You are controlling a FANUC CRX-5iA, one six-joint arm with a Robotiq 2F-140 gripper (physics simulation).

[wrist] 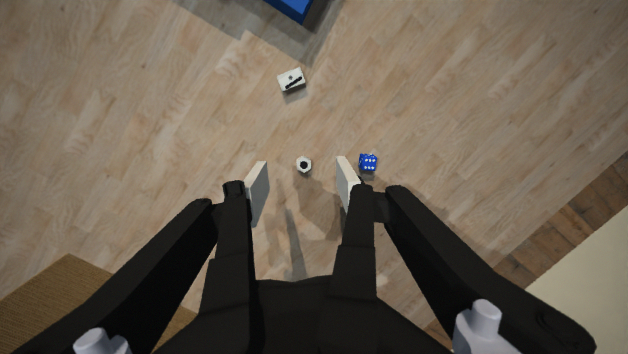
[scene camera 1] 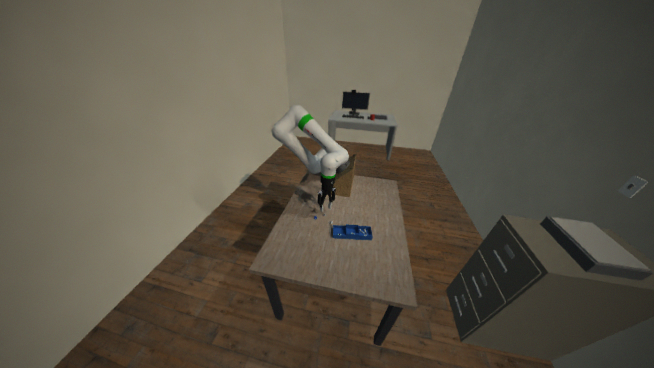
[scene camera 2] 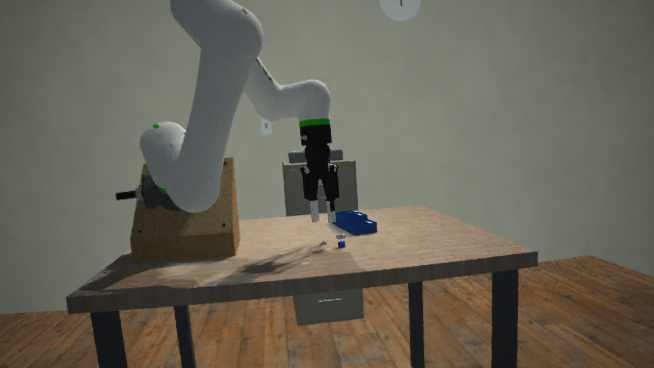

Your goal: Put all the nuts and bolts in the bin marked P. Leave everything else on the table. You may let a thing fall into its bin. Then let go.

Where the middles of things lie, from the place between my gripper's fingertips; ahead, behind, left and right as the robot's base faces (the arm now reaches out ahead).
Scene:
My gripper is now 200 mm to the right of the blue bin tray (scene camera 2: 355,223), 130 mm short of it and 40 mm above it.

